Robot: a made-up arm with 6 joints. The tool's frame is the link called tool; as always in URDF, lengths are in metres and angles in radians. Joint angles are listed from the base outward. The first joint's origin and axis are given. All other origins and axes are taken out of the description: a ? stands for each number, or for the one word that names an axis. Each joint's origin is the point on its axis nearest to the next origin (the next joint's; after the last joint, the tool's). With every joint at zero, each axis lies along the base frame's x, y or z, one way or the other. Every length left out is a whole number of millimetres.
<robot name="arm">
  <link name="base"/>
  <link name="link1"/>
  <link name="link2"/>
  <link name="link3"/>
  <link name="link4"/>
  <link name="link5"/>
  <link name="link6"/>
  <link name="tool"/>
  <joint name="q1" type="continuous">
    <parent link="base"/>
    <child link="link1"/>
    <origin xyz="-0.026 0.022 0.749"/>
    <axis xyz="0 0 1"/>
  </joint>
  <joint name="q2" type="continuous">
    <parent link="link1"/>
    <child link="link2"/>
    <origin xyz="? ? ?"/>
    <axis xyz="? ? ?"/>
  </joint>
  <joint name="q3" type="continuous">
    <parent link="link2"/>
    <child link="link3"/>
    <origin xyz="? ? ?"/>
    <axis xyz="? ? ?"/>
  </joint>
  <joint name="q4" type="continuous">
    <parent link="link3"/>
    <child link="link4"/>
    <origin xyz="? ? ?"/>
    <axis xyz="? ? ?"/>
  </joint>
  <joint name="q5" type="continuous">
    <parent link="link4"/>
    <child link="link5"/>
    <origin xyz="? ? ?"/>
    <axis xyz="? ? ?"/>
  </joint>
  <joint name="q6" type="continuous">
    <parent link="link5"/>
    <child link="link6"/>
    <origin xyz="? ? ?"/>
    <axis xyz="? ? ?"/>
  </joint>
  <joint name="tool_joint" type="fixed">
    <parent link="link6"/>
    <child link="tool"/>
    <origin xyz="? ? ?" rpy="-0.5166 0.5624 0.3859"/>
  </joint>
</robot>
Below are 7 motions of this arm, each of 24 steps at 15 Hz.
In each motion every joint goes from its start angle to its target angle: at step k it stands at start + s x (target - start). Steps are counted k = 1, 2, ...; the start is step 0. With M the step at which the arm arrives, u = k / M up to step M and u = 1 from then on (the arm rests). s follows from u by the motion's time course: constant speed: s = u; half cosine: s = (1 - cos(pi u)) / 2; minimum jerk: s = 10 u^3 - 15 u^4 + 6 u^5.
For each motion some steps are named. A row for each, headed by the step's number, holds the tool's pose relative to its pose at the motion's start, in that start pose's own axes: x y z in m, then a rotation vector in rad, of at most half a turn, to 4 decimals.
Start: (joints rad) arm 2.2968 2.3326 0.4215 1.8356 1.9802 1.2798
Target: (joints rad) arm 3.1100 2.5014 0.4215 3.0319 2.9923 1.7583
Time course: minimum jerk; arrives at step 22
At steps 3, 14, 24:
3: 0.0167 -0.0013 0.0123 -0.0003 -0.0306 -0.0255
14: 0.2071 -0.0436 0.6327 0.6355 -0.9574 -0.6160
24: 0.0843 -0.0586 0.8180 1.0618 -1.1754 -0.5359

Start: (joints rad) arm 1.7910 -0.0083 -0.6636 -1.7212 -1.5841 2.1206
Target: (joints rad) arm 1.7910 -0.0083 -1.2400 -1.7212 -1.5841 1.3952
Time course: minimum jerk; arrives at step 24
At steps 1, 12, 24:
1: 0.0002 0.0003 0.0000 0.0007 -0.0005 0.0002
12: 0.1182 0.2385 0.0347 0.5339 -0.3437 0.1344
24: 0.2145 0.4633 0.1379 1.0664 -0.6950 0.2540

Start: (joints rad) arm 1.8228 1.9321 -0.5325 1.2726 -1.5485 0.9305
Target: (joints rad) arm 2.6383 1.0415 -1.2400 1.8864 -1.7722 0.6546
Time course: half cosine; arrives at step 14
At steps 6, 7, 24:
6: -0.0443 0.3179 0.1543 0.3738 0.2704 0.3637
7: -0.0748 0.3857 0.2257 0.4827 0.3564 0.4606
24: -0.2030 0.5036 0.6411 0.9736 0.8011 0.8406

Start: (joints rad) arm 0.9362 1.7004 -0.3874 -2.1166 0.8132 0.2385
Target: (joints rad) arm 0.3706 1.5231 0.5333 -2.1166 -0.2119 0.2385
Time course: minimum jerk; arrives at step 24
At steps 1, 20, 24:
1: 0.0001 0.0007 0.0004 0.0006 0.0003 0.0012
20: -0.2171 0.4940 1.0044 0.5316 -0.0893 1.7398
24: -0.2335 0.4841 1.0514 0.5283 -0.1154 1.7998

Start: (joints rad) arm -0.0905 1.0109 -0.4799 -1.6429 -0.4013 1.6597
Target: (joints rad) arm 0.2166 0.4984 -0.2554 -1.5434 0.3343 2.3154
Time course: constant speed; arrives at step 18
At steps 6, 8, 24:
6: -0.0832 0.0218 0.1466 -0.2417 0.2297 -0.3786
8: -0.1124 0.0404 0.1971 -0.3087 0.3006 -0.5063
24: -0.2641 0.2252 0.4350 -0.5059 0.5958 -1.1430

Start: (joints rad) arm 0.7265 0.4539 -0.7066 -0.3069 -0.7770 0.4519
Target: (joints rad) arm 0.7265 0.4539 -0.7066 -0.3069 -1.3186 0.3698
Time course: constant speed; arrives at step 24
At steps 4, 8, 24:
4: -0.0019 0.0030 -0.0012 0.0159 0.0335 0.0834
8: -0.0041 0.0058 -0.0023 0.0326 0.0679 0.1663
24: -0.0151 0.0150 -0.0057 0.1055 0.2147 0.4926

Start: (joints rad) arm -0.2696 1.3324 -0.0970 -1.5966 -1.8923 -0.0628
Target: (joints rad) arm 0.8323 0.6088 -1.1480 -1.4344 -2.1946 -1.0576
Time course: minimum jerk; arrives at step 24
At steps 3, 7, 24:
3: 0.0132 -0.0115 -0.0060 0.0329 -0.0040 -0.0027
7: 0.1148 -0.1086 -0.0706 0.3104 -0.0492 -0.0354
24: 0.3046 -0.3543 -0.8183 1.8325 -0.7879 -0.6046

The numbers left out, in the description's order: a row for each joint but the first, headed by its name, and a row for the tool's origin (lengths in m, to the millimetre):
q2: xyz 0.026 0.018 0, axis 0 1 0
q3: xyz -0.004 0 0.898, axis 0 -1 0
q4: xyz 0.949 0 0.019, axis -1 0 0
q5: xyz 0 -0.305 -0.014, axis 0 -1 0
q6: xyz 0.019 0 -0.026, axis -1 0 0
tool: xyz 0 0.02 -0.004

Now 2 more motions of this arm.
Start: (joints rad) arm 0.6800 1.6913 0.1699 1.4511 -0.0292 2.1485
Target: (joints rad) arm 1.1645 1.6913 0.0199 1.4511 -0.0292 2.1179
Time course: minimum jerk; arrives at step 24
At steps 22, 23, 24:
22: -0.1633 -0.4212 -0.3860 -0.3737 0.1904 -0.2227
23: -0.1644 -0.4231 -0.3871 -0.3755 0.1911 -0.2236
24: -0.1646 -0.4234 -0.3873 -0.3757 0.1912 -0.2238

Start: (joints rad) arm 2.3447 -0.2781 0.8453 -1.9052 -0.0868 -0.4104
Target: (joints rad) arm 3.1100 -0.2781 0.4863 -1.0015 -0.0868 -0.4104
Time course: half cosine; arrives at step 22
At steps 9, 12, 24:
9: -0.1034 -0.0706 -0.0643 0.0568 0.1461 -0.1298
12: -0.1559 -0.0993 -0.1217 0.0960 0.2639 -0.1805
24: -0.2341 -0.1193 -0.2655 0.1712 0.5551 -0.1997

